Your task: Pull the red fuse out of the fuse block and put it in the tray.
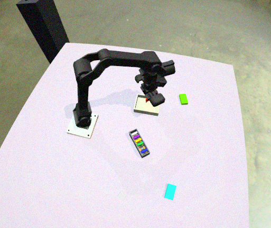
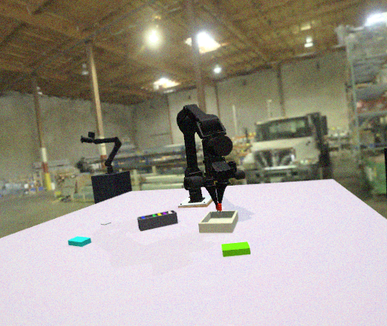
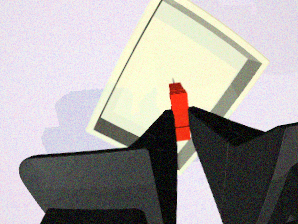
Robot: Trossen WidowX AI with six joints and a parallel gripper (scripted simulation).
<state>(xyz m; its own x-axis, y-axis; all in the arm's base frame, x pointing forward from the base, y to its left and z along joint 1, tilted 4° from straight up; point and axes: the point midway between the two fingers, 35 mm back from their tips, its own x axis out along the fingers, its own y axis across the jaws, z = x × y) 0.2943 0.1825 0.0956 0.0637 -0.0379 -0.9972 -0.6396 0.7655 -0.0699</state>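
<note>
My gripper tip is now 10 mm above the red fuse. The rest, counted from my gripper tip: green block 190 mm ahead, 80 mm to the left, 60 mm below; beige tray 70 mm below; cyan block 410 mm to the right, 180 mm ahead, 60 mm below.
</note>
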